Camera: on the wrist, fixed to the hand. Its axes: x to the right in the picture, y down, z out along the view.
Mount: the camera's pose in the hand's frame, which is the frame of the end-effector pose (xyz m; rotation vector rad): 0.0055 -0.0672 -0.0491 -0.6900 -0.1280 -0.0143
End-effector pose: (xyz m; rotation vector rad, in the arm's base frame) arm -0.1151 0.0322 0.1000 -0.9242 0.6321 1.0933
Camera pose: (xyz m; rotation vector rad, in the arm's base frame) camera -0.0500 -0.0193 0.0922 -1.4265 0.1270 1.3747
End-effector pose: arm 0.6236 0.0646 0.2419 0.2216 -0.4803 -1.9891
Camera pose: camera 0.5838 0.0742 0.1692 -0.3345 0.1463 -2.0694
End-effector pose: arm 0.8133 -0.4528 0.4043 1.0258 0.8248 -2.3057
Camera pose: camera 0.7914 -0.3728 0.3957 0.5546 1.4280 -1.8374
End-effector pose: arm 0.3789 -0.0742 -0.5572 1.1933 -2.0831 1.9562
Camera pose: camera 0.3893 -0.0280 -0.4886 1.1688 -2.4745 1.0015
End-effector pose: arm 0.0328 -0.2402 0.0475 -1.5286 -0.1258 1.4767
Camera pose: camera 0.1093 -0.2282 0.0786 -1.9529 -0.7874 1.6061
